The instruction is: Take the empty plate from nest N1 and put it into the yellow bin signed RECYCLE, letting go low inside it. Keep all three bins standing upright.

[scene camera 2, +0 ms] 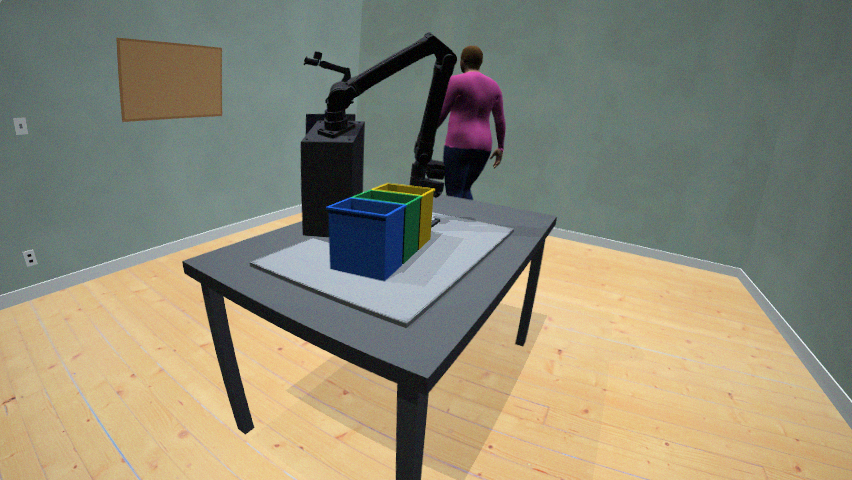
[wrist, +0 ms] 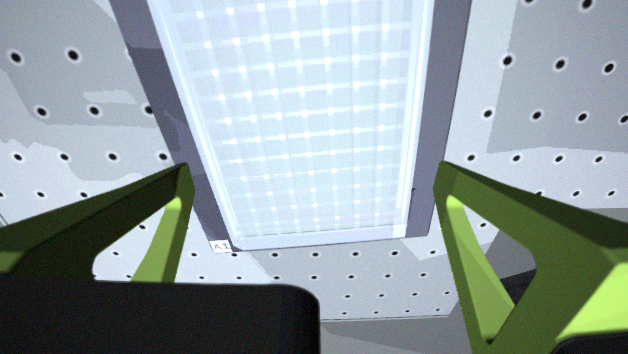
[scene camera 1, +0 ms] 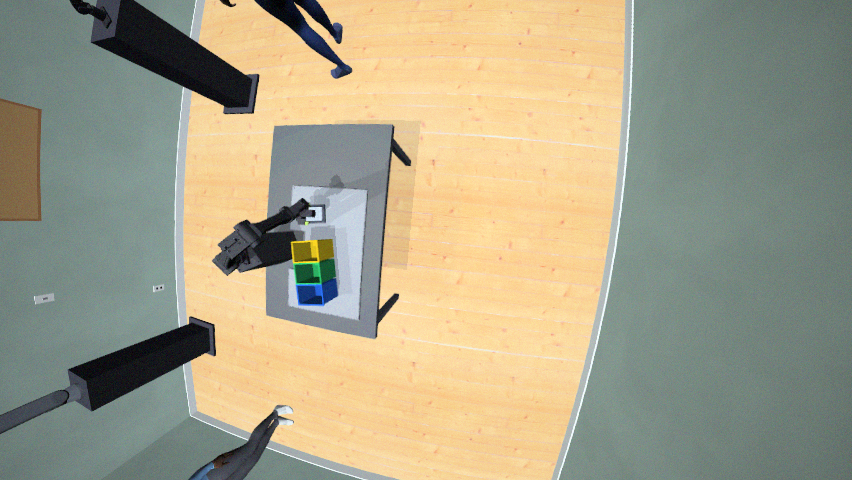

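Pixels of known places: gripper, fingertip midpoint: (wrist: pixel 313 175); arm's base, link origin: (scene camera 2: pixel 336 130) (scene camera 1: pixel 241 253).
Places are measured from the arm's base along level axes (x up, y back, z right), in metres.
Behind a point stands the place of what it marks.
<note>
The clear plate (wrist: pixel 310 125) {x -0.341, y -0.204, z -0.251 m} (scene camera 1: pixel 317 214) {x -0.337, y -0.240, z -0.253 m} with a grid of wells lies flat in its dark-framed nest (wrist: pixel 442 100) (scene camera 1: pixel 323 208) {x -0.345, y -0.260, z -0.295 m}, whose near left corner bears the label A1. My gripper (wrist: pixel 313 175) {x -0.332, y -0.187, z -0.249 m} (scene camera 1: pixel 307 214) {x -0.332, y -0.187, z -0.249 m} is open, with nothing between its green fingers. In the wrist view its fingertips stand one at each side of the plate's near part, seemingly above it; the exact height is hard to tell. The yellow bin (scene camera 1: pixel 305 252) {x -0.299, y -0.201, z -0.002 m} (scene camera 2: pixel 425 217) {x -0.266, y -0.364, z -0.039 m} stands upright, beside the nest in the scene camera 1 view. Its sign does not show. In the scene camera 2 view the bins mostly hide the nest.
The green bin (scene camera 1: pixel 307 273) {x -0.296, y -0.228, z 0.133 m} (scene camera 2: pixel 411 229) {x -0.272, y -0.389, z 0.085 m} and the blue bin (scene camera 1: pixel 310 294) {x -0.301, y -0.256, z 0.272 m} (scene camera 2: pixel 364 244) {x -0.270, y -0.367, z 0.278 m} stand upright in a row with the yellow one on the perforated light board (scene camera 1: pixel 351 256) {x -0.363, y -0.496, z -0.014 m} (scene camera 2: pixel 405 304) {x -0.363, y -0.537, z 0.337 m}. The table (scene camera 1: pixel 327 149) {x -0.375, y -0.234, z -0.683 m} (scene camera 2: pixel 476 310) {x -0.376, y -0.679, z 0.243 m} carries it. A person (scene camera 2: pixel 473 113) stands behind the table.
</note>
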